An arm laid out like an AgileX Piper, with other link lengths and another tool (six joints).
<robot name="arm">
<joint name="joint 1" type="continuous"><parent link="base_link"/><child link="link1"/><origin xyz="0.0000 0.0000 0.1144" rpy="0.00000 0.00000 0.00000"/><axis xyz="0 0 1"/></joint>
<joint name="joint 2" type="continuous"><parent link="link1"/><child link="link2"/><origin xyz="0.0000 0.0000 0.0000" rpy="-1.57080 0.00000 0.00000"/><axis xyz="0 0 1"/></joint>
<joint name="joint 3" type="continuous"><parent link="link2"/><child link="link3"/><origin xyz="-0.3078 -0.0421 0.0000" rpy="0.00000 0.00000 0.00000"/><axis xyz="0 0 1"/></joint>
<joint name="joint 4" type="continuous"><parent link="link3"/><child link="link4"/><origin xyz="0.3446 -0.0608 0.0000" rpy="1.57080 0.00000 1.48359"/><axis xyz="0 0 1"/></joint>
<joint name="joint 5" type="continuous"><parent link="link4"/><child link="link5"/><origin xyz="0.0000 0.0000 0.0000" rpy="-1.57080 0.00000 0.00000"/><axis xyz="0 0 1"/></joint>
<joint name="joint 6" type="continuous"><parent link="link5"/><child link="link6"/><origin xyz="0.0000 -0.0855 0.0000" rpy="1.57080 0.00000 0.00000"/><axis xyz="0 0 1"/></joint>
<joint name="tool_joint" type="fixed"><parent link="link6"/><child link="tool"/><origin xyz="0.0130 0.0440 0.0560" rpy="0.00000 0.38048 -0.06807"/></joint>
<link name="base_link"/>
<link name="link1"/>
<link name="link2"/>
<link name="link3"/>
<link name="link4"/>
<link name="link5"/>
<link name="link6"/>
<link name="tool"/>
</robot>
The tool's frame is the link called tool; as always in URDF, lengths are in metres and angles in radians. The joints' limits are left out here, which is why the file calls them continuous.
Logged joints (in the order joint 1, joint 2, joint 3, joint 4, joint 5, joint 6), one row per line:
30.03, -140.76, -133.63, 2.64, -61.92, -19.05
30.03, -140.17, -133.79, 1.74, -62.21, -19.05
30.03, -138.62, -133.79, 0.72, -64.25, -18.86
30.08, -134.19, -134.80, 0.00, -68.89, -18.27
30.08, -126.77, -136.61, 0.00, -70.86, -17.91
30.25, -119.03, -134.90, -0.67, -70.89, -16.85
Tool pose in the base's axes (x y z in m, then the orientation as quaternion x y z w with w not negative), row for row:
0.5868, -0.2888, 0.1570, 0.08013, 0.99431, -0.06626, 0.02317
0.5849, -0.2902, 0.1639, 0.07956, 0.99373, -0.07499, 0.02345
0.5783, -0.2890, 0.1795, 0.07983, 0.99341, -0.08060, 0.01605
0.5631, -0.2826, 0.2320, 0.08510, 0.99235, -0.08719, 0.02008
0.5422, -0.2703, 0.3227, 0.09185, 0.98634, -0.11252, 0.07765
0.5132, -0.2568, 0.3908, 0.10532, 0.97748, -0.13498, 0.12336
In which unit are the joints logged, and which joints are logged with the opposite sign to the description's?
The joints are logged in degrees. Opposite sign: joint 1, joint 2, joint 5.
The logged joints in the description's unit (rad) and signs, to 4 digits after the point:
-0.5241, 2.4567, -2.3323, 0.0461, 1.0807, -0.3325
-0.5241, 2.4464, -2.3351, 0.0304, 1.0858, -0.3325
-0.5241, 2.4194, -2.3351, 0.0126, 1.1214, -0.3292
-0.5250, 2.3421, -2.3527, 0.0000, 1.2024, -0.3189
-0.5250, 2.2126, -2.3843, 0.0000, 1.2367, -0.3126
-0.5280, 2.0775, -2.3544, -0.0117, 1.2373, -0.2941

